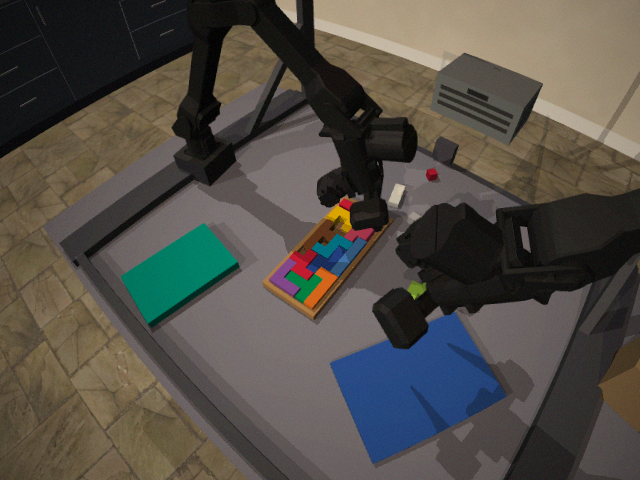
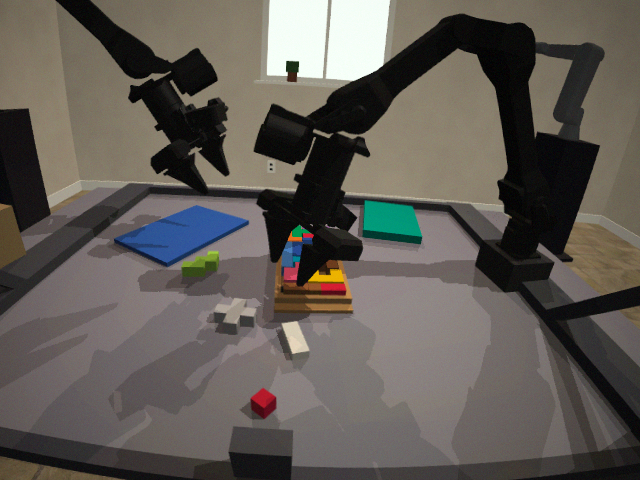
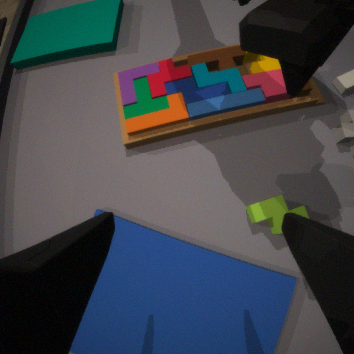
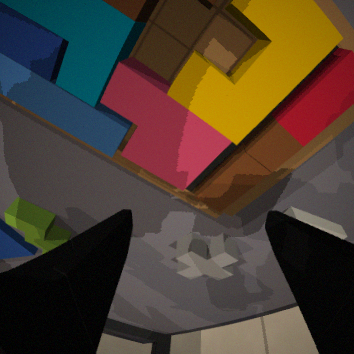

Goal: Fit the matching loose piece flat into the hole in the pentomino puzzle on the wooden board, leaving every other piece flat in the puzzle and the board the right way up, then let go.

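Frame: origin at the left arm's base, x left, y down, z back, level; centimetres.
Seen in the pictures: left gripper, fingertip midpoint: [image 1: 400, 291] [image 2: 218, 184] [image 3: 199, 220]; right gripper, fingertip midpoint: [image 2: 286, 273] [image 3: 305, 78] [image 4: 200, 218]; right arm's base, link origin: [image 1: 202, 148] [image 2: 517, 250].
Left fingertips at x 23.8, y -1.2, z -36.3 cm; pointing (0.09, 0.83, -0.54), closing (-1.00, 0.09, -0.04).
Observation:
A point is followed by its place in that frame.
The wooden board [image 1: 289, 300] @(x 34.4, y 9.9, z -50.4 cm) [image 2: 312, 305] @(x 9.4, y 10.8, z -57.9 cm) [image 3: 225, 121] @(x 20.6, y 10.5, z -48.8 cm) lies right way up, filled with coloured pieces. Recessed brown cells [image 4: 160, 60] @(x 17.6, y 10.8, z -55.6 cm) show between the teal, pink and yellow pieces. A red piece [image 4: 320, 102] @(x 12.6, y 9.0, z -60.1 cm) [image 2: 333, 288] @(x 12.0, y 9.0, z -60.5 cm) and brown cells line the end. A loose lime piece [image 1: 416, 290] @(x 15.8, y 9.6, z -37.9 cm) [image 2: 200, 265] @(x 12.7, y 9.5, z -37.8 cm) [image 3: 267, 207] @(x 16.5, y 9.5, z -38.2 cm) [image 4: 30, 217] @(x 16.4, y 10.1, z -39.2 cm) and a light grey cross [image 2: 235, 315] @(x 2.2, y 9.5, z -48.7 cm) [image 4: 206, 265] @(x 3.5, y 9.5, z -48.4 cm) lie off the board. My right gripper [image 2: 286, 272] @(x 11.3, y 7.3, z -53.2 cm) [image 4: 200, 218] @(x 11.3, y 7.3, z -53.2 cm) is open and empty above the board's end. My left gripper [image 2: 217, 183] @(x 23.8, y -1.2, z -36.3 cm) [image 3: 199, 220] @(x 23.8, y -1.2, z -36.3 cm) is open and empty, high over the blue mat's side.
A white bar [image 1: 397, 195] @(x 1.6, y 10.2, z -56.8 cm) [image 2: 294, 339] @(x 0.7, y 10.2, z -57.4 cm) and a red cube [image 1: 431, 174] @(x -8.9, y 9.6, z -56.3 cm) [image 2: 263, 403] @(x -10.5, y 9.5, z -57.0 cm) lie past the board's end. A blue mat [image 1: 403, 392] @(x 29.9, y 10.5, z -26.5 cm) [image 2: 180, 232] @(x 24.9, y 10.5, z -26.4 cm) and a green slab [image 1: 180, 271] @(x 47.4, y 9.6, z -67.9 cm) [image 2: 391, 219] @(x 45.9, y 9.6, z -69.0 cm) lie on opposite sides. A grey block [image 2: 261, 452] @(x -17.9, y 5.9, z -59.3 cm) stands at the table edge.

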